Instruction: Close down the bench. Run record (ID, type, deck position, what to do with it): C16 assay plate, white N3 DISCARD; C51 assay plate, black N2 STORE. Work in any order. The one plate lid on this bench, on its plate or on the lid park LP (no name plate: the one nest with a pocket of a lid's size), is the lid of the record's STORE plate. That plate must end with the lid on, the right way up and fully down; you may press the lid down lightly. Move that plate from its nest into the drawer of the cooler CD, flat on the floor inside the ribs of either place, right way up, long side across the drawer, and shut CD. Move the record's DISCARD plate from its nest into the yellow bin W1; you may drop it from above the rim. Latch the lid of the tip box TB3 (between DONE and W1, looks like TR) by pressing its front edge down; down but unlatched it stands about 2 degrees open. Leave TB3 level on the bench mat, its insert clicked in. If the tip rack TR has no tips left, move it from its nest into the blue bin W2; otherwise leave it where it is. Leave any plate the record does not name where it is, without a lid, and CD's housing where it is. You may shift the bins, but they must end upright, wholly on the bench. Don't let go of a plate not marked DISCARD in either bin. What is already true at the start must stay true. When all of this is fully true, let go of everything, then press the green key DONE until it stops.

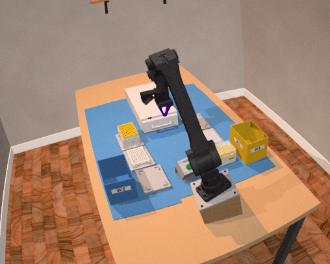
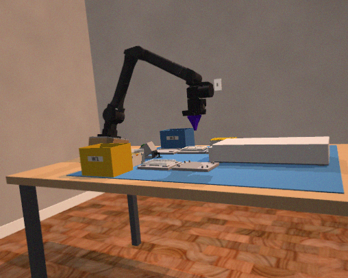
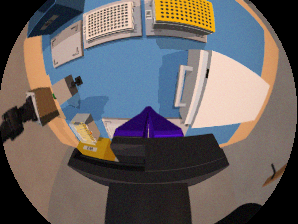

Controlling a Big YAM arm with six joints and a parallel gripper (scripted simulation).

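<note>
Right now my hand is 190 mm to the right of the white assay plate, 130 mm above it and 80 mm past it. Also, from my hand: tip rack TR (170 mm to the left, 90 mm below, 80 mm ahead); then plate lid (190 mm ahead, 120 mm below, 20 mm to the right); then name plate N1 (180 mm to the left, 140 mm below, 20 mm ahead).
</note>
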